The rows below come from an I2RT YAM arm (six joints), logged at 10 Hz.
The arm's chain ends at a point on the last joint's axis. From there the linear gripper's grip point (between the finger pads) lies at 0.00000 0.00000 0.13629 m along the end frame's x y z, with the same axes.
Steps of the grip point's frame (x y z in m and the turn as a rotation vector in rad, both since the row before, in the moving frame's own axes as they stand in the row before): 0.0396, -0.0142, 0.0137, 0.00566, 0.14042, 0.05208; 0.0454, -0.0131, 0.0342, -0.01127, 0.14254, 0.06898; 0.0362, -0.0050, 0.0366, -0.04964, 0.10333, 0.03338; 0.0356, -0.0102, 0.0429, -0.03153, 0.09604, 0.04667; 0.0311, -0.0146, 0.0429, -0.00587, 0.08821, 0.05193; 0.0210, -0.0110, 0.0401, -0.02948, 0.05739, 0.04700; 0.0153, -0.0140, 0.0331, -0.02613, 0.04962, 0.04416; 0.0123, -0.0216, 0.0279, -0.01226, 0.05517, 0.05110
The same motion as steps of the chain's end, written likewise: 0.0205, -0.0139, 0.0150, 0.00566, 0.14042, 0.05208; 0.0261, -0.0153, 0.0356, -0.01127, 0.14254, 0.06898; 0.0223, -0.0120, 0.0375, -0.04964, 0.10333, 0.03338; 0.0226, -0.0148, 0.0436, -0.03153, 0.09604, 0.04667; 0.0191, -0.0157, 0.0434, -0.00587, 0.08821, 0.05193; 0.0133, -0.0152, 0.0404, -0.02948, 0.05739, 0.04700; 0.0086, -0.0177, 0.0333, -0.02613, 0.04962, 0.04416; 0.0048, -0.0235, 0.0281, -0.01226, 0.05517, 0.05110
